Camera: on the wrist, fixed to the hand. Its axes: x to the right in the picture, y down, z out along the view.
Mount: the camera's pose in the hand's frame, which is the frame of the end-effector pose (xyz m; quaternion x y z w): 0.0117 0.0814 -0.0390 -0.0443 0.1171 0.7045 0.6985
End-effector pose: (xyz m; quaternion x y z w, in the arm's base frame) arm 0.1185 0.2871 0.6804 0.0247 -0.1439 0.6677 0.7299
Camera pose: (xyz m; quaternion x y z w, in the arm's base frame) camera 0.0463 0.3160 0.6332 -0.1947 -0.0620 0.9772 0.0574
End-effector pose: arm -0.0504 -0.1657 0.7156 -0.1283 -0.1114 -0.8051 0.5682
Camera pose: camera 0.0195 -0.2156 0.6855 -0.0990 0.1148 -0.1820 0.9715
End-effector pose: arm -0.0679 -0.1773 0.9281 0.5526 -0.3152 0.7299 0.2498
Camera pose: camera -0.1544 -0.2035 0.9170 -0.0674 0.6126 -0.7367 0.2784
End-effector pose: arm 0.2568 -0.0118 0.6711 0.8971 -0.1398 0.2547 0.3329
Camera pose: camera 0.2181 -0.0469 0.7457 0.4836 -0.7020 0.5113 0.1092
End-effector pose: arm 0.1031 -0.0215 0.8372 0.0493 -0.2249 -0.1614 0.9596
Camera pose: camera 0.1539 0.0522 0.8208 -0.1476 -0.0723 0.5592 0.8126
